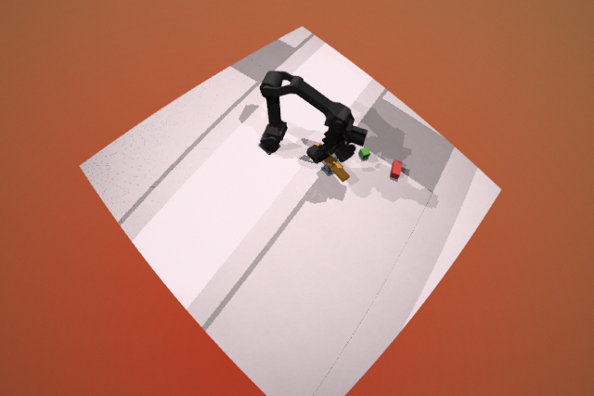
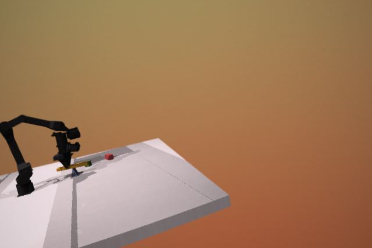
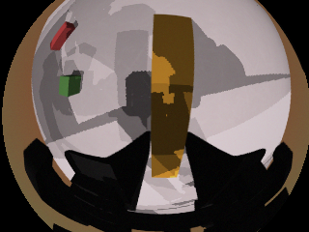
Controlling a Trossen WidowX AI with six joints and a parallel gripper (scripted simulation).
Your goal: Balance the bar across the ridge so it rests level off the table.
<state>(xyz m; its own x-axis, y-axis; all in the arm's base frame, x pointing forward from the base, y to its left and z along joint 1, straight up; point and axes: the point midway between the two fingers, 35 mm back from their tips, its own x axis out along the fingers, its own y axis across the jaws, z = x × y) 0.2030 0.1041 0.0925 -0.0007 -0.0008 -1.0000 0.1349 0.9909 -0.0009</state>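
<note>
The orange bar is 30 mm ahead of my gripper tip. Round my gripper tip: red block (220 mm ahead, 200 mm to the left, 40 mm below); then green cube (80 mm ahead, 160 mm to the left, 40 mm below).
</note>
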